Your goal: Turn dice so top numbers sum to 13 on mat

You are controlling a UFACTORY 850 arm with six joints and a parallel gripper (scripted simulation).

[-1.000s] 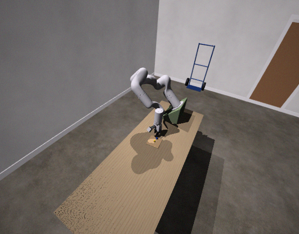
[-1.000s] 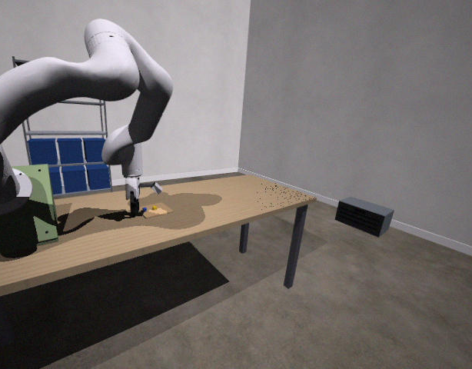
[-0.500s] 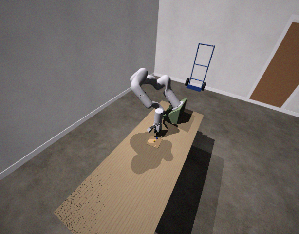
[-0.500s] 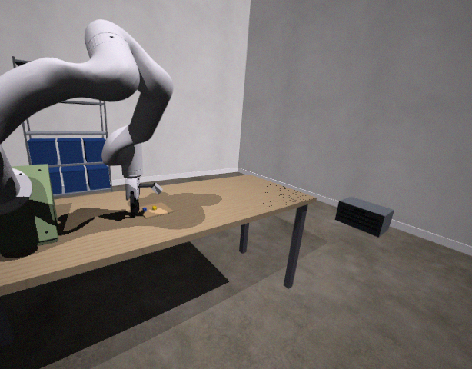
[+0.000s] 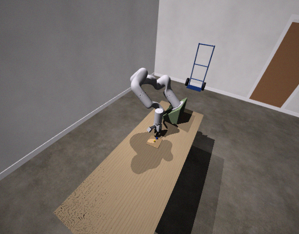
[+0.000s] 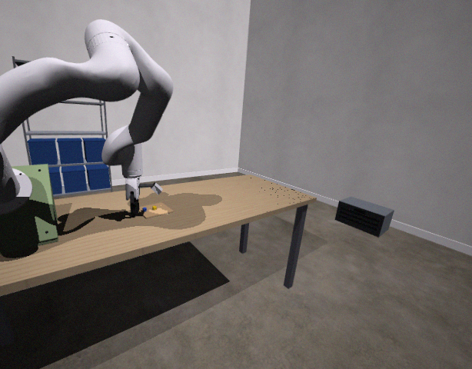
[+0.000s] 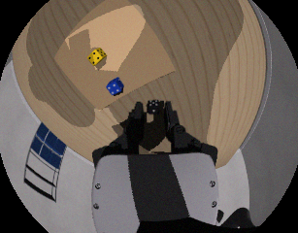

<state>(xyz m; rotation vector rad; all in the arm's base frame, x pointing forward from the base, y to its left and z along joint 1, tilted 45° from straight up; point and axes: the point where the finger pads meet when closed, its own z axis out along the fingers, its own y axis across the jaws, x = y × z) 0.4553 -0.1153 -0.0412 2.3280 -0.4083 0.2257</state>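
Right now the black die is 3 cm below my hand and 1 cm behind it. Also, from my hand: blue die (5 cm ahead, 3 cm to the left, 3 cm below); tan mat (10 cm ahead, 4 cm below, 3 cm to the left); yellow die (10 cm ahead, 3 cm to the left, 3 cm below).
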